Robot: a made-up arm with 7 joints.
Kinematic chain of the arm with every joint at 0, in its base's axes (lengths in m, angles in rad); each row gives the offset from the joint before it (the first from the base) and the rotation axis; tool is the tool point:
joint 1: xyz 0 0 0 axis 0 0.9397 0.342
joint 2: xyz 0 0 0 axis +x
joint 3: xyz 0 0 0 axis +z
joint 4: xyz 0.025 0 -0.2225 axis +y
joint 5: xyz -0.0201 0 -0.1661 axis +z
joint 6: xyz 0 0 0 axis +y
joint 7: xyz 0 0 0 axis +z
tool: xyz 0 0 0
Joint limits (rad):
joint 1: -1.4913..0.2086
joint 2: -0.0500..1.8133
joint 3: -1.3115..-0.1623
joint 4: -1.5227..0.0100
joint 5: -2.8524..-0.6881
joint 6: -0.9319..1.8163
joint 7: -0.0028..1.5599
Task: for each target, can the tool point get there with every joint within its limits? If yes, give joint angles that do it. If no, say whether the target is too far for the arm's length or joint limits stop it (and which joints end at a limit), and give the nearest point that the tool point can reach.
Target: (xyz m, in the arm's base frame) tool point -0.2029 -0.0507 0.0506
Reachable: no: joint limits stop it (at a limit: joint 1, joint 2, joint 3, joint 4) | nearest point 0.0146 -0.1936 -0.2473 | short by 0.396 m
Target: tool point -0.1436 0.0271 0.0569
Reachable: no: joint limits stop it (at a limit: joint 1, joint 2, joint 3, joint 4) | nearest point 0.0719 0.1687 0.2554 | short by 0.325 m
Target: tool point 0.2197 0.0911 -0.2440
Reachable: yes | joints -0.5044 0.8715 -1.1877 -1.2714 -2.5152 1.3157 1.0020
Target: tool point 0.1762 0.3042 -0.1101
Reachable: yes | joints -0.4384 1.4652 -1.0582 -0.9264 -2.5350 0.4196 0.9870
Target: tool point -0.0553 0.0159 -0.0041
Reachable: no: joint limits stop it (at a limit: joint 1, joint 3, joint 4) | nearest point -0.0061 0.2509 -0.1894 | short by 0.303 m
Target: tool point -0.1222 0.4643 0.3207
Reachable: no: too far | nearest point 0.0563 0.3383 0.1866 | short by 0.256 m
